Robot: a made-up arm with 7 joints.
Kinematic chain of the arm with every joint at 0, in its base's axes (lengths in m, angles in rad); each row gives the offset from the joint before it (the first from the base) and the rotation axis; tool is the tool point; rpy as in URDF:
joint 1: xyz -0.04 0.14 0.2 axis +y
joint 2: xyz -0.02 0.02 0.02 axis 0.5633 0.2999 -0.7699
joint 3: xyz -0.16 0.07 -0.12 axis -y
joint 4: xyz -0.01 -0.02 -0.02 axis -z
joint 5: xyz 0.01 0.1 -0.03 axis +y
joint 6: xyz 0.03 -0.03 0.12 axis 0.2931 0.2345 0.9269
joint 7: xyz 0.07 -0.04 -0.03 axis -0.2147 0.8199 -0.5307
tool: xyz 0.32 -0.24 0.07 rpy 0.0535 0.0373 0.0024
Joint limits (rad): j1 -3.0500..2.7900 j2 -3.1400..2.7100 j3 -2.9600..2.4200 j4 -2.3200..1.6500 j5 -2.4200..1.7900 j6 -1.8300..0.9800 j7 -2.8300..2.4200
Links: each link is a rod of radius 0.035 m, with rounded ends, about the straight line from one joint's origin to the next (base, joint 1, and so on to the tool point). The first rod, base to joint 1, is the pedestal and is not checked.
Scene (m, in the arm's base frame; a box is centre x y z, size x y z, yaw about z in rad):
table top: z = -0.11
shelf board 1: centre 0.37 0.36 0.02 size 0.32 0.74 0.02 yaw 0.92
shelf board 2: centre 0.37 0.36 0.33 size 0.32 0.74 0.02 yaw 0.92
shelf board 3: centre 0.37 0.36 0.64 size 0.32 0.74 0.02 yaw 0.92
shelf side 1: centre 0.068 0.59 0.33 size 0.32 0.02 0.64 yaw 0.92
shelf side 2: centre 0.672 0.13 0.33 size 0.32 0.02 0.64 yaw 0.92
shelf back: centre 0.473 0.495 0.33 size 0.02 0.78 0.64 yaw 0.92
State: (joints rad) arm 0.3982 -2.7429 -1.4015 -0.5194 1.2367 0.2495 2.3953
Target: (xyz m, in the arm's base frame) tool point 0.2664 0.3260 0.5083
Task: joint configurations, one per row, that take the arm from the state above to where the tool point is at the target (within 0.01 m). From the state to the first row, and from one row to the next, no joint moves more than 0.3 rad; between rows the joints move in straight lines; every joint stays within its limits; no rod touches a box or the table.
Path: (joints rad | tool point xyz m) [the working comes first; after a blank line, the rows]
Joints at the target: -0.0088 -2.8241 -1.4962 -0.1524 1.2753 0.2814 2.2195
Straight joint move there: touches shelf board 2.

1: 0.4174 -2.4713 -1.3567 -0.4505 1.1651 0.1635 2.3835 | 0.3734 0.2367 0.1400
2: 0.4366 -2.1998 -1.3118 -0.3816 1.0934 0.0775 2.3718 | 0.3406 0.1867 0.1269
3: 0.4558 -1.9282 -1.2670 -0.3127 1.0218 -0.0085 2.3600 | 0.3036 0.1435 0.1284
4: 0.4750 -1.6567 -1.2222 -0.2438 0.9501 -0.0944 2.3482 | 0.2646 0.1043 0.1428
5: 0.4941 -1.3851 -1.1773 -0.1749 0.8785 -0.1804 2.3365 | 0.2233 0.0679 0.1679
6: 0.2828 -1.6524 -1.2675 -0.0486 0.9559 -0.1155 2.2921 | 0.2567 0.0908 0.2683
7: 0.0715 -1.9197 -1.3577 0.0776 1.0332 -0.0505 2.2478 | 0.2396 0.1291 0.3928
8: -0.1399 -2.1871 -1.4479 0.2039 1.1106 0.0145 2.2034 | 0.1555 0.1804 0.5083
9: -0.0962 -2.3994 -1.4640 0.0852 1.1655 0.1034 2.2088 | 0.2026 0.2231 0.5122
10: -0.0525 -2.6117 -1.4801 -0.0336 1.2204 0.1924 2.2141 | 0.2402 0.2722 0.5116
11: -0.0088 -2.8241 -1.4962 -0.1524 1.2753 0.2814 2.2195 | 0.2664 0.3260 0.5083

